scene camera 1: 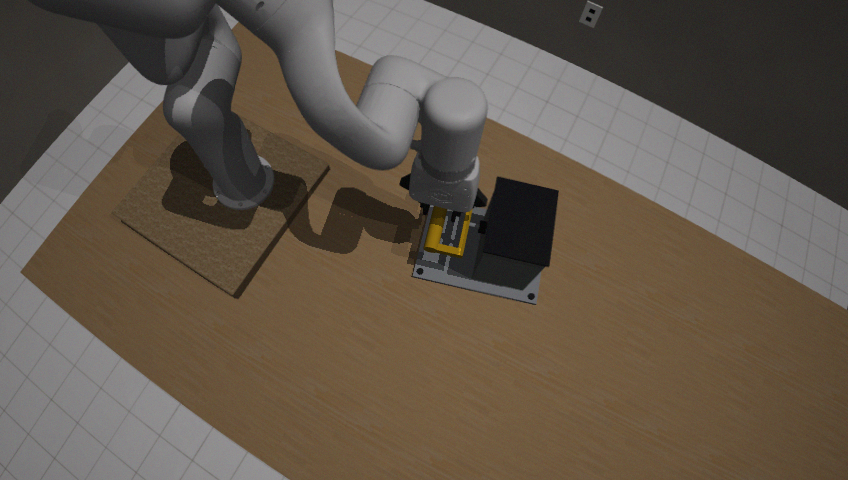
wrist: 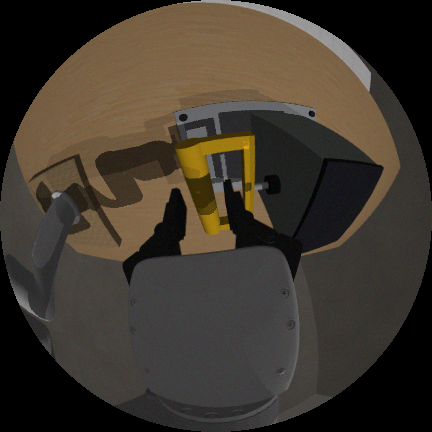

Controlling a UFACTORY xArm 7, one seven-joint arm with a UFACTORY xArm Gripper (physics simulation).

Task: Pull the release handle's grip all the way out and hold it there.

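The yellow release handle has a thick round grip (scene camera 1: 433,237) (wrist: 192,157) joined to a rectangular yellow frame (scene camera 1: 450,249) (wrist: 227,144). A grey rod (wrist: 260,186) runs from the frame towards a black collar on the side of the dark box (scene camera 1: 520,220) (wrist: 345,200), so the handle stands apart from the box. My gripper (scene camera 1: 440,212) (wrist: 202,193) is partly open over the handle. The wrist view shows one black finger on each side of the grip, the right one over the handle's opening. The fingers do not clamp the grip. The arm hides part of the handle in the scene view.
A grey base plate (scene camera 1: 476,285) (wrist: 240,106) with dark corner bolts lies under the box and handle on the wooden table (scene camera 1: 416,380). The robot's base (scene camera 1: 242,193) stands on a square brown board (scene camera 1: 226,264) to the left.
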